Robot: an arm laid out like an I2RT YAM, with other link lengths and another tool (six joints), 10 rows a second.
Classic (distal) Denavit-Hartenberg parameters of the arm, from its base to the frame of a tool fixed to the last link. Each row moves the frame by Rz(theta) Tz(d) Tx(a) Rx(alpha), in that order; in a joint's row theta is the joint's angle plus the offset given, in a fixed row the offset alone. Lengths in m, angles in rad.
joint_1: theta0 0, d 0.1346, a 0.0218, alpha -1.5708
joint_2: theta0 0, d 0, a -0.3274, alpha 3.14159
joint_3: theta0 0.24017, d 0, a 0.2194, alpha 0
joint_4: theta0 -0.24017, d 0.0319, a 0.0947, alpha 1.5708
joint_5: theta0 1.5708, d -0.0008, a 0, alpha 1.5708
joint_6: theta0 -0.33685, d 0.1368, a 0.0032, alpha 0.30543
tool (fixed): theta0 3.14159, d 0.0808, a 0, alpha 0
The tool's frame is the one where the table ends.
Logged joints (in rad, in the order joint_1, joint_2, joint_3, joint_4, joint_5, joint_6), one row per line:
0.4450 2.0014 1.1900 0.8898 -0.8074 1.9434
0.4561 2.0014 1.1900 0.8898 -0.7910 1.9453
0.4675 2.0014 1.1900 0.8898 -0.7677 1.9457
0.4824 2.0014 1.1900 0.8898 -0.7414 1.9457
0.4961 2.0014 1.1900 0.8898 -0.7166 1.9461
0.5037 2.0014 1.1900 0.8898 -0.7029 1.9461
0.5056 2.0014 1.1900 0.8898 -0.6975 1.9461
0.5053 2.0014 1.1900 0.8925 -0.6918 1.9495
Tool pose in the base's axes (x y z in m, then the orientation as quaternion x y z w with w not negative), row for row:
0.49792 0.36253 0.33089 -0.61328 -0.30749 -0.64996 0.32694
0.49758 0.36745 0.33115 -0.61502 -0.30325 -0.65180 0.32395
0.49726 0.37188 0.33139 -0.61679 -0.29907 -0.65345 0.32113
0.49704 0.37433 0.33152 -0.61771 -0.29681 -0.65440 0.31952
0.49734 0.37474 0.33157 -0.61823 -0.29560 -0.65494 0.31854
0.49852 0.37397 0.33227 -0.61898 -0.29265 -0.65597 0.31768
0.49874 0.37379 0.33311 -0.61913 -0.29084 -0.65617 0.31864
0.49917 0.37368 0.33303 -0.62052 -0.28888 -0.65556 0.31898
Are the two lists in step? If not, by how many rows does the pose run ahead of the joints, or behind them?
The pose runs 2 rows ahead of the joints: the pose in row i belongs to the joints in row i + 2.
